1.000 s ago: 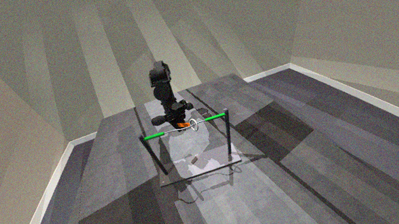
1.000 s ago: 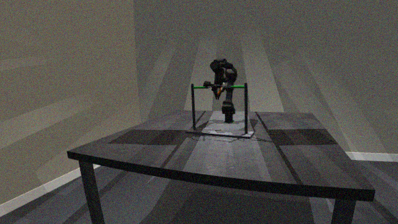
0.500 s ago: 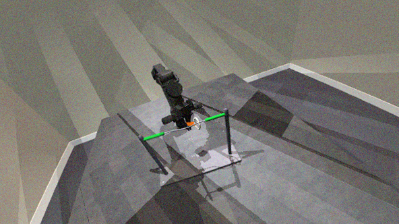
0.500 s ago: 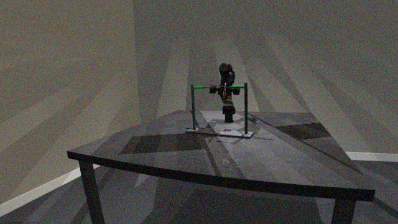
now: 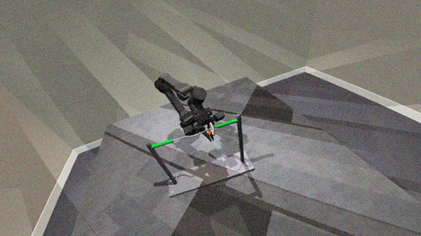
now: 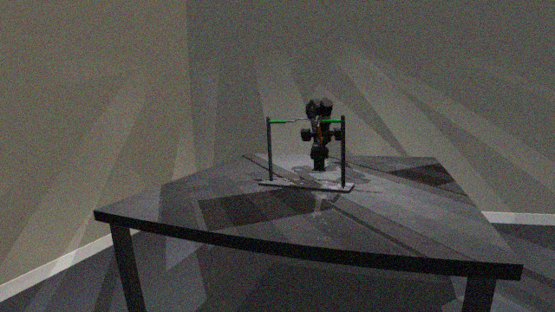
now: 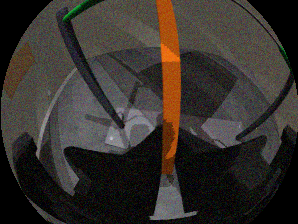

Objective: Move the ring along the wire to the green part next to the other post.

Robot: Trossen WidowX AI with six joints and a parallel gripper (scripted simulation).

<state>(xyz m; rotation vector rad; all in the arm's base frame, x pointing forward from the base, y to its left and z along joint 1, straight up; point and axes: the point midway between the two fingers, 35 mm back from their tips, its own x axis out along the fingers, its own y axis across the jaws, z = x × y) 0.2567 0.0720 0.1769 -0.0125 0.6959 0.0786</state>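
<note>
The ring with orange handle lies 8 cm above my gripper tip and 3 cm ahead of it.
</note>
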